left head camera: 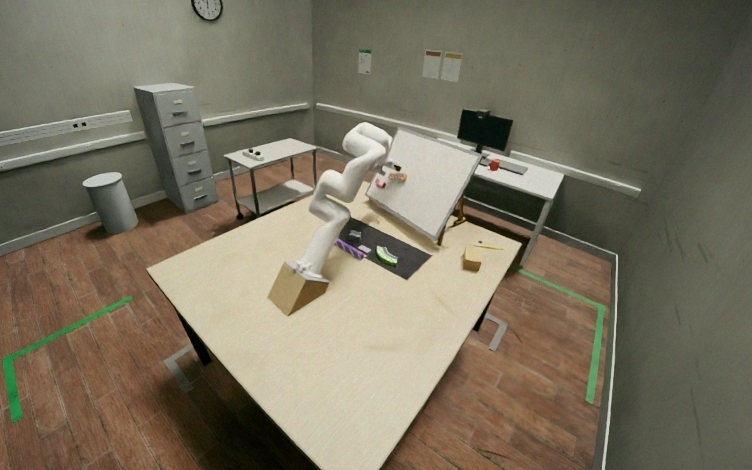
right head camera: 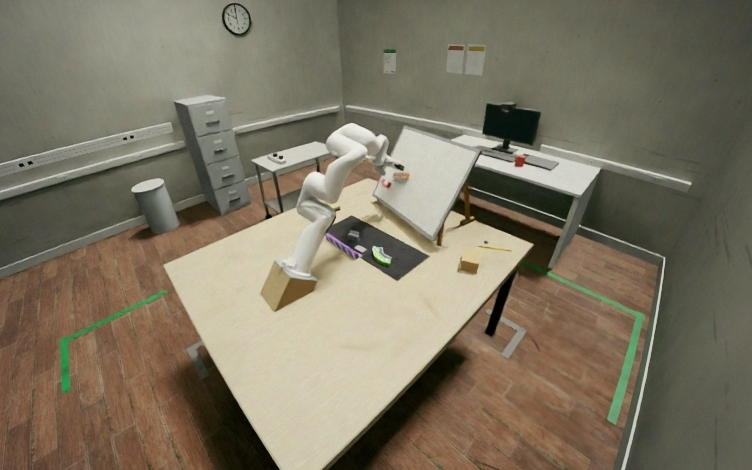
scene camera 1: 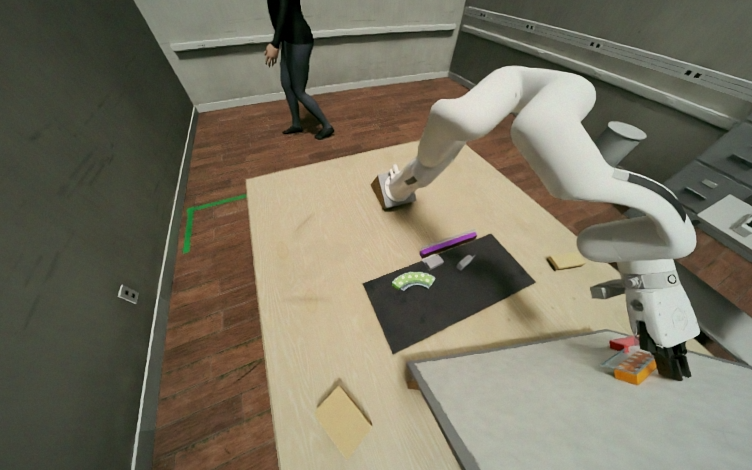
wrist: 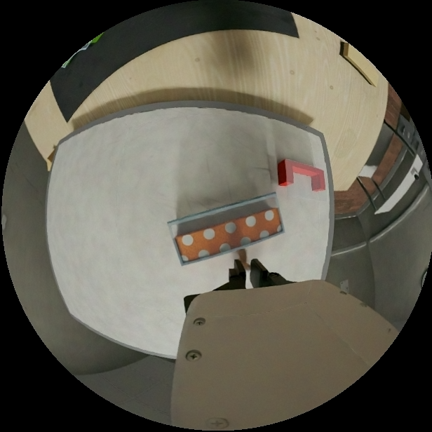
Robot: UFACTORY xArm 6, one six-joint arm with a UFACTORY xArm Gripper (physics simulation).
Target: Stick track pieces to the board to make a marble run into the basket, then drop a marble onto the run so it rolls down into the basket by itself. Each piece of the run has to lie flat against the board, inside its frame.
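Frame: origin at the arm's base, x ahead, y left, z up, level; metres.
Where they show: gripper, fingertip midpoint: (left head camera: 398, 168) (right head camera: 402, 168) (scene camera 1: 674, 376); arm's base, link origin: (left head camera: 307, 271) (right head camera: 296, 270) (scene camera 1: 397, 187).
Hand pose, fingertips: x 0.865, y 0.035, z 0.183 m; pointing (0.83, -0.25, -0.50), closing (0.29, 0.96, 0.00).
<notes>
Things, the pixels of their top centre, and the offset from my fingertips. "spot": a spot on its surface instead. Level surfaces: height alone.
- tilted white board, surface spot: (scene camera 1: 526, 410) spot: dx -0.120, dy -0.287, dz -0.006 m
- orange white-dotted piece, surface spot: (scene camera 1: 634, 374) spot: dx -0.044, dy -0.064, dz -0.004 m
- red U-shaped piece, surface spot: (scene camera 1: 622, 344) (right head camera: 388, 182) spot: dx -0.045, dy +0.069, dz -0.096 m
- dark mat, surface height: dz -0.269 m
- green curved piece, surface spot: (scene camera 1: 413, 278) (right head camera: 379, 254) (left head camera: 385, 254) spot: dx -0.494, dy -0.207, dz -0.248 m
- purple piece, surface spot: (scene camera 1: 448, 243) (right head camera: 342, 243) spot: dx -0.546, dy +0.000, dz -0.241 m
- wooden block, top centre: (scene camera 1: 342, 420) (right head camera: 472, 254) (left head camera: 473, 253) dx -0.266, dy -0.586, dz -0.212 m
My gripper (left head camera: 397, 167) (right head camera: 399, 165) (scene camera 1: 682, 375) (wrist: 244, 269) is near the tilted white board (left head camera: 427, 199) (right head camera: 427, 199) (scene camera 1: 526, 410) (wrist: 115, 200), just beyond the long side of the orange track piece. Its fingers are shut on the marble, which they mostly hide. The orange white-dotted piece (left head camera: 397, 177) (right head camera: 401, 176) (scene camera 1: 634, 374) (wrist: 218, 239) sits on the board, slightly slanted in the wrist view, with a clear blue-edged part. A red U-shaped piece (left head camera: 379, 182) (right head camera: 385, 182) (scene camera 1: 622, 344) (wrist: 284, 172), seemingly the basket, is on the board near its side edge.
A dark mat (scene camera 1: 449, 310) on the table holds a green curved piece (left head camera: 386, 256) (right head camera: 381, 256) (scene camera 1: 413, 278) and two grey pieces. A purple piece (left head camera: 349, 248) (right head camera: 342, 246) (scene camera 1: 448, 243) lies along its edge. A wooden block (left head camera: 471, 258) (right head camera: 470, 260) stands beyond the board's corner.
</notes>
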